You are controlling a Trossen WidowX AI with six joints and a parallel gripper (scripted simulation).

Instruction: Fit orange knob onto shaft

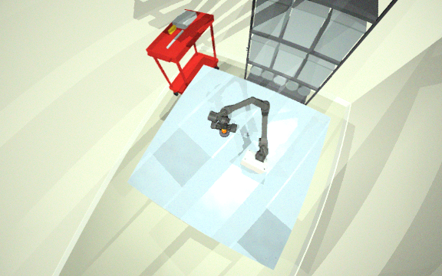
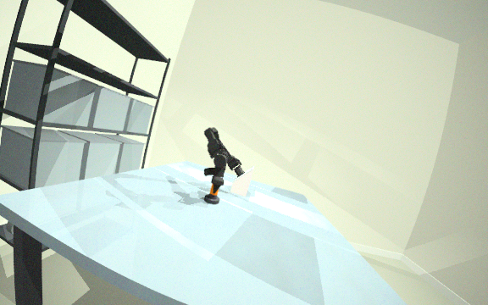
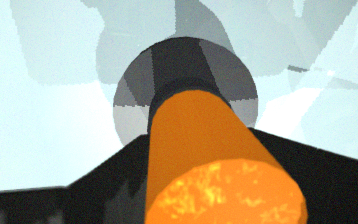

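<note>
Right now my gripper tip is 30 mm below the orange knob. From my gripper tip the other things lie so: dark round pedestal: 20 mm below.
</note>
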